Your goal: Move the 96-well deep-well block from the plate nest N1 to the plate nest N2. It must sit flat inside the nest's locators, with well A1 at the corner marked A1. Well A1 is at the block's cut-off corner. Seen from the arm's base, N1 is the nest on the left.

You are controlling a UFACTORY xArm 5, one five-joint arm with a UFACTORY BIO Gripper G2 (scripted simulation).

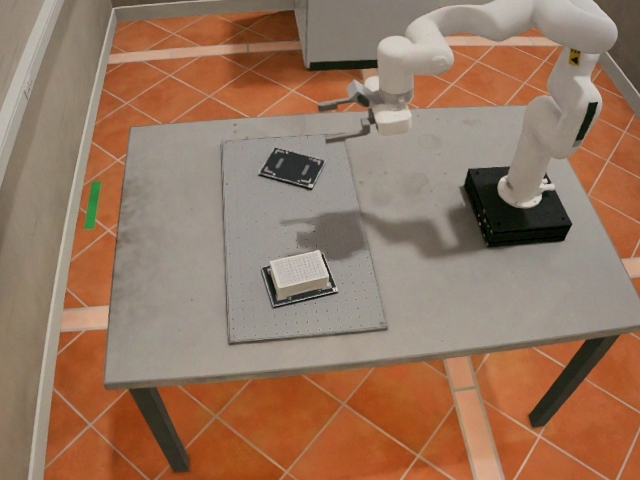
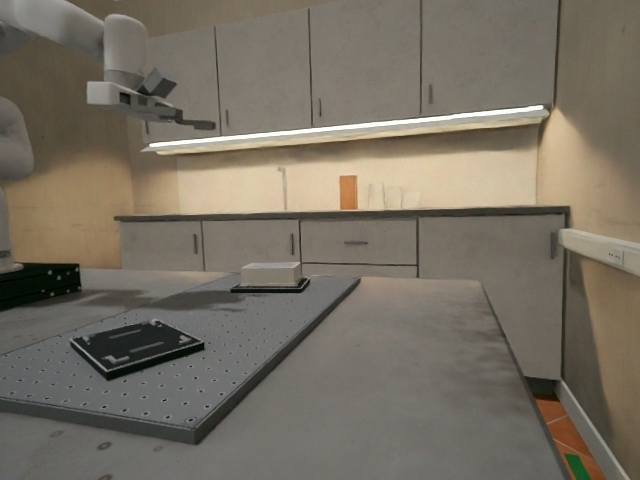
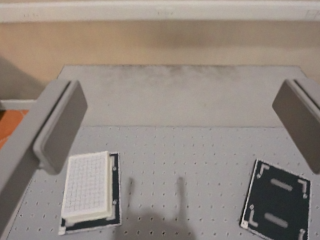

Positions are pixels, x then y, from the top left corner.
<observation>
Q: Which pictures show the white 96-well deep-well block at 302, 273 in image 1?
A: Image 1, image 2 and image 3: all of them.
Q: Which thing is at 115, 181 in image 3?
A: A black plate nest N1.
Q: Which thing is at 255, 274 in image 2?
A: A white 96-well deep-well block.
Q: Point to a black plate nest N2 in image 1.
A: At 291, 169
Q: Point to a white 96-well deep-well block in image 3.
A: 87, 195
</observation>
